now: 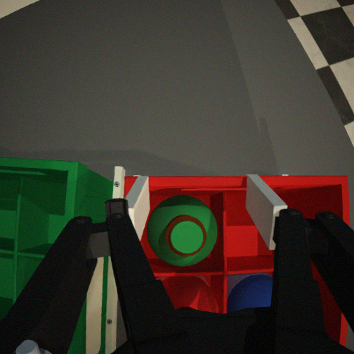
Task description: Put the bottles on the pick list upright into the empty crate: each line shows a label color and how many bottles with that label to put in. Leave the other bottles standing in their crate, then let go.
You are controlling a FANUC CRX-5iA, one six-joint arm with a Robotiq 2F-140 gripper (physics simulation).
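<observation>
Visible: my gripper [197,191], together with a red bottle [188,291], a blue bottle [244,290] and a green bottle [181,230].
</observation>
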